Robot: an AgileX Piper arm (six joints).
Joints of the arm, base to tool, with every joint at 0 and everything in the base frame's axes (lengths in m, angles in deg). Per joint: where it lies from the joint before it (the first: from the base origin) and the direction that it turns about. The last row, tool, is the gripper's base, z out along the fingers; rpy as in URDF.
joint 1: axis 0 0 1 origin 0 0 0.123
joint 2: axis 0 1 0 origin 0 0 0
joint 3: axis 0 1 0 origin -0.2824 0 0.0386
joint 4: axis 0.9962 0 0.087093 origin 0.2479 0 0.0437
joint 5: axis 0 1 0 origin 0 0 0
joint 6: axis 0.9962 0 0.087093 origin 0.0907 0 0.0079
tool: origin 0 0 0 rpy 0 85 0
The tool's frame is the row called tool.
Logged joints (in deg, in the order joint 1, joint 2, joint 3, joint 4, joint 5, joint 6), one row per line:
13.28 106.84 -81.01 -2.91 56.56 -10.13
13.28 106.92 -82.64 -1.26 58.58 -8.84
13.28 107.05 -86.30 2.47 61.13 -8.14
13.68 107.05 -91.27 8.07 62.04 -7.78
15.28 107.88 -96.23 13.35 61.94 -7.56
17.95 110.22 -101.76 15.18 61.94 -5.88
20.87 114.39 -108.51 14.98 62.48 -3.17
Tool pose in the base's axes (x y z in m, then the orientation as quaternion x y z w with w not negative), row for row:
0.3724 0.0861 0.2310 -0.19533 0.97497 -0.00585 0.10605
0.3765 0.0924 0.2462 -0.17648 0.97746 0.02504 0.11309
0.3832 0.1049 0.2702 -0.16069 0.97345 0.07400 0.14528
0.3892 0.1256 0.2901 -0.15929 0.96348 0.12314 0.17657
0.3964 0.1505 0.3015 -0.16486 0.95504 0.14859 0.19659
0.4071 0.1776 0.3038 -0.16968 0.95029 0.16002 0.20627
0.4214 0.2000 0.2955 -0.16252 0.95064 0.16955 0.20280
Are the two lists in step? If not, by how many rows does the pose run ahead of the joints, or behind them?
The pose runs 1 row ahead of the joints: the pose in row i belongs to the joints in row i + 1.
